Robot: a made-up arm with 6 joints.
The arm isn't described. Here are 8 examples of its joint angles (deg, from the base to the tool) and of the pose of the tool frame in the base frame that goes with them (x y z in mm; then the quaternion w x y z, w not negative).
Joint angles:
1: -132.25 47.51 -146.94 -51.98 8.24 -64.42
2: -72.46 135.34 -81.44 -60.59 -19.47 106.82
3: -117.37 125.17 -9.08 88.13 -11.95 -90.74
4: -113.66 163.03 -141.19 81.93 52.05 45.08
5: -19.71 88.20 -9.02 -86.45 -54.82 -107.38
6: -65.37 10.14 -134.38 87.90 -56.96 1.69
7: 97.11 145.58 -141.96 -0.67 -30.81 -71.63
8: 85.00 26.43 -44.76 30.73 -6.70 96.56
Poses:
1: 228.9 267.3 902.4 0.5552 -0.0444 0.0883 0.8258
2: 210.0 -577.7 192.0 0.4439 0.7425 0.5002 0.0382
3: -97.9 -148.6 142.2 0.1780 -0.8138 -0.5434 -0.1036
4: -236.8 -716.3 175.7 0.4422 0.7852 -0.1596 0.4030
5: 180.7 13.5 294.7 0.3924 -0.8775 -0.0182 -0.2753
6: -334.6 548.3 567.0 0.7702 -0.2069 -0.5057 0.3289
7: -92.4 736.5 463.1 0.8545 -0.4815 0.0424 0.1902
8: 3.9 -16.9 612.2 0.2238 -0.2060 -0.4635 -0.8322
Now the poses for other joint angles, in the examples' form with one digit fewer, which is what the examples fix.
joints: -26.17 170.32 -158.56 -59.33 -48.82 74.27
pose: 722 -290 226 0.785 -0.031 0.589 0.190
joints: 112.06 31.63 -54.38 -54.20 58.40 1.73
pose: 66 4 601 0.622 -0.644 0.429 0.120
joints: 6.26 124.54 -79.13 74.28 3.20 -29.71
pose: 584 69 279 0.362 0.288 0.864 0.199
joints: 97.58 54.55 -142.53 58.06 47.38 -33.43
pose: -29 -210 917 0.453 -0.386 -0.051 0.802
